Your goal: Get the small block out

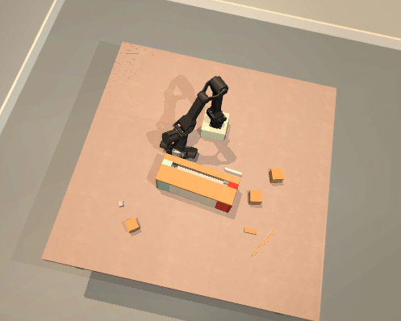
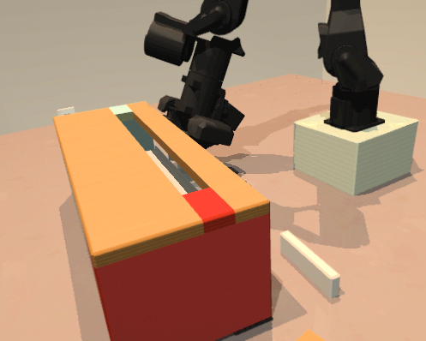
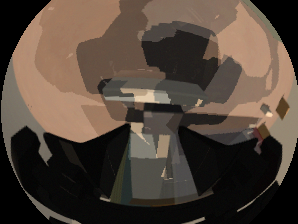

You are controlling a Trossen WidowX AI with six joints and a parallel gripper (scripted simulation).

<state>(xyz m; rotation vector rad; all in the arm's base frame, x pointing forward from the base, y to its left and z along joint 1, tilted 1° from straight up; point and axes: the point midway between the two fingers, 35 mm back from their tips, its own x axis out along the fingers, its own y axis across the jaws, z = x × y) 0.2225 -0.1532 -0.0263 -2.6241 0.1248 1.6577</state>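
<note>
Now: gripper tip 2 cm past the grey block, 1 cm to the right of it and 1 cm above it. Also, from my gripper tip: thin stick 52 cm to the left, 30 cm ahead, 2 cm below; then flat orange piece 45 cm to the left, 26 cm ahead, 2 cm below; then box 14 cm to the left, 7 cm ahead, 4 cm above.
</note>
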